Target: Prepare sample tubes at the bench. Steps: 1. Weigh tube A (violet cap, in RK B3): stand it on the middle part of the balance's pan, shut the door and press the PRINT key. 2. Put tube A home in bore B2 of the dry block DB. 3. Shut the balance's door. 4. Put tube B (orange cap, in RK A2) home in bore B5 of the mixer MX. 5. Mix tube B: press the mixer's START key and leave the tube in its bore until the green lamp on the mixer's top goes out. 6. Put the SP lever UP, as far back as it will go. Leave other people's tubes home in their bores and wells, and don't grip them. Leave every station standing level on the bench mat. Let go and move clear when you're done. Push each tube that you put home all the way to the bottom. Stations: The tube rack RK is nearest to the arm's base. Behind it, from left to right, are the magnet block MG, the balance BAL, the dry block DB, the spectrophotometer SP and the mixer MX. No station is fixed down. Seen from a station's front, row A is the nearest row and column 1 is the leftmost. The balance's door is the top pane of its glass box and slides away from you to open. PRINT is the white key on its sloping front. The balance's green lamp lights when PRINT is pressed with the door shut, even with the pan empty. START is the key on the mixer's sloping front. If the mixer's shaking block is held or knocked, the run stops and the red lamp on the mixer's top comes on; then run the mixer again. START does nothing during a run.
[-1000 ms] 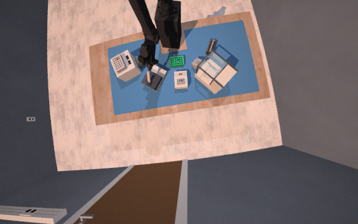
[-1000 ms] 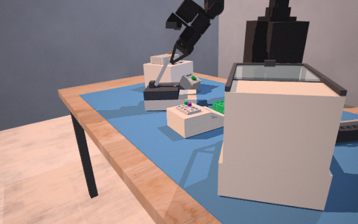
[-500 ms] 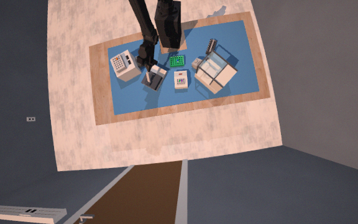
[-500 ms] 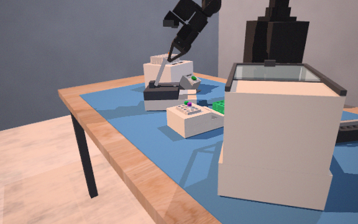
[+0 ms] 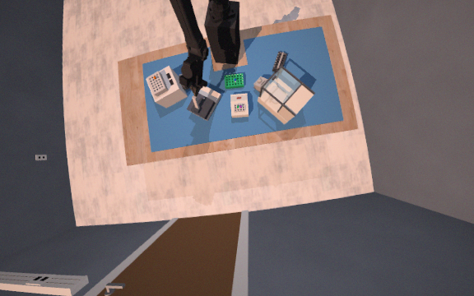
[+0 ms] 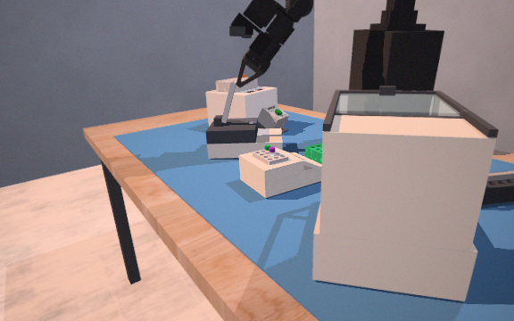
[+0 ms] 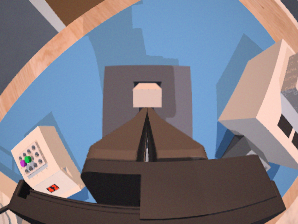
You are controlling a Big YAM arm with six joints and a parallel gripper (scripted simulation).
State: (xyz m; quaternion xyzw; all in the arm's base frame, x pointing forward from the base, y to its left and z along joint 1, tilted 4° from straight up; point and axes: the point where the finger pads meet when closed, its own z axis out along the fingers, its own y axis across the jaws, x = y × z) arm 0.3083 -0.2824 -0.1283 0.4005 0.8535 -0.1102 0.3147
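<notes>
The spectrophotometer lever lies 2 cm ahead of my hand, 3 cm to the right of it and 5 cm below it. From my hand the other things lie so: mixer's shaking block (19 cm behind, 22 cm to the right, 4 cm below); then dry block (10 cm ahead, 22 cm to the left, 16 cm below); then mixer's start key (21 cm behind, 4 cm to the right, 12 cm below).
</notes>
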